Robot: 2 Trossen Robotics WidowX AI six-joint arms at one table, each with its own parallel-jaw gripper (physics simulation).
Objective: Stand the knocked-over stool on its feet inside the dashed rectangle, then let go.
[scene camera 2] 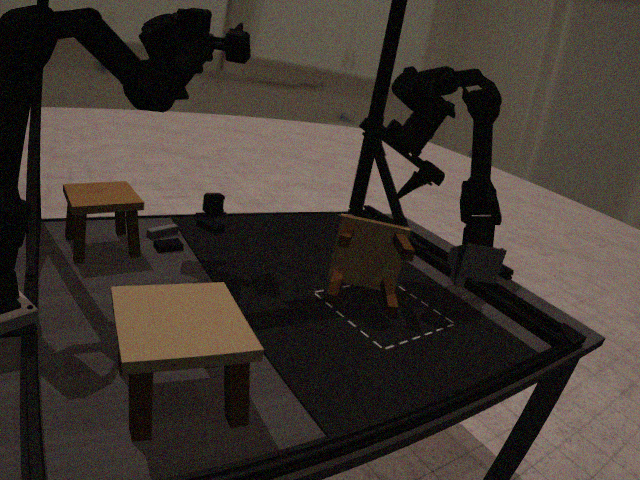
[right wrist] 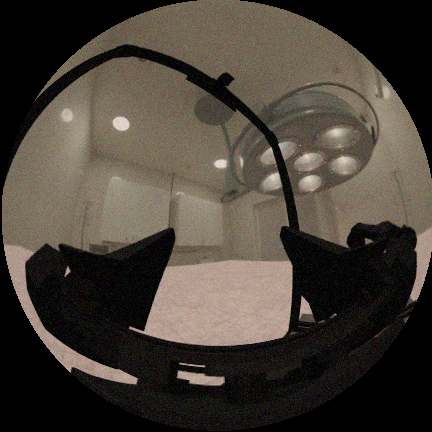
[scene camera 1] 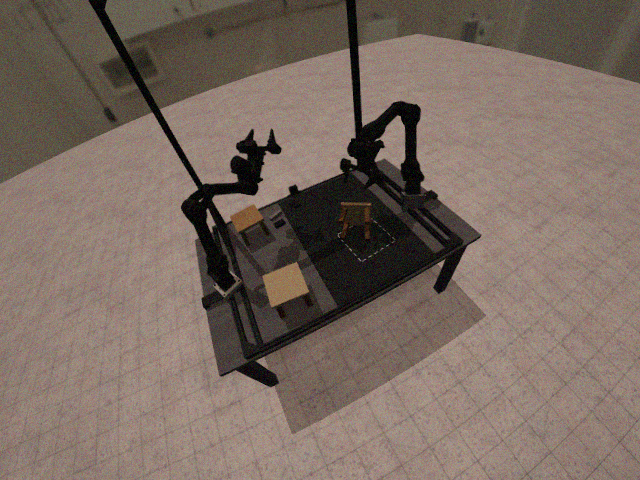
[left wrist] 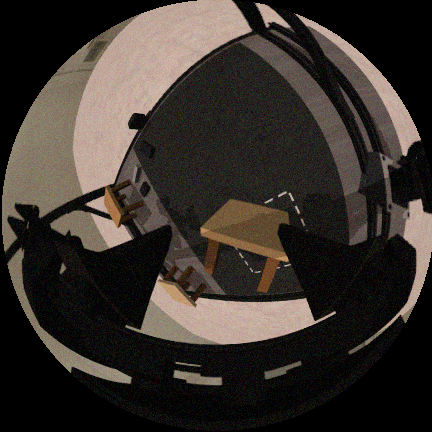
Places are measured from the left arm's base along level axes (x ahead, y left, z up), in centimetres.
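Pixels of known places: left gripper, fingertip midpoint: (scene camera 2: 376,186) (scene camera 1: 354,186) (left wrist: 225,229); right gripper, fingertip midpoint: (scene camera 2: 221,21) (right wrist: 228,232) (scene camera 1: 262,129); left arm's base at its link origin: (scene camera 2: 478,248) (scene camera 1: 413,193); right arm's base at its link origin: (scene camera 1: 226,283).
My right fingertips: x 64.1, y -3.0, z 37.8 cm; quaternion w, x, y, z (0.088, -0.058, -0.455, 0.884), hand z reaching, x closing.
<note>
Ahead of a thing's pixels: the offset from my right fingertips to its top centre. "spot": to the spot under its first point.
The knocked-over stool {dx -36.1, dy +19.3, dz -32.1 cm} (scene camera 1: 356,212) (scene camera 2: 366,258) (left wrist: 250,225) lies on its side, its seat board on edge and its underside and legs towards the scene cameras. Its lower legs reach over the back part of the dashed rectangle {spot: dx -37.6, dy +35.4, dz -45.5 cm} (scene camera 1: 361,260) (scene camera 2: 384,347) (left wrist: 288,192). My left gripper (scene camera 1: 357,180) (scene camera 2: 379,173) (left wrist: 225,229) is open and empty, above and behind the stool, apart from it; one finger is hard to make out against the post in scene camera 2. My right gripper (scene camera 1: 261,133) (right wrist: 228,232) is open and empty, raised high at the left, pointing upward.
Two other stools stand upright on the left part of the table: a pale one {dx -10.1, dy +52.7, dz -34.1 cm} (scene camera 1: 285,284) (scene camera 2: 186,320) near the front and an orange one {dx +15.5, dy +16.6, dz -34.5 cm} (scene camera 1: 247,218) (scene camera 2: 103,195) at the back. Small blocks {dx +2.5, dy +11.7, dz -44.5 cm} (scene camera 2: 168,244) lie beside the back one. A black post (scene camera 2: 379,103) rises behind the left gripper.
</note>
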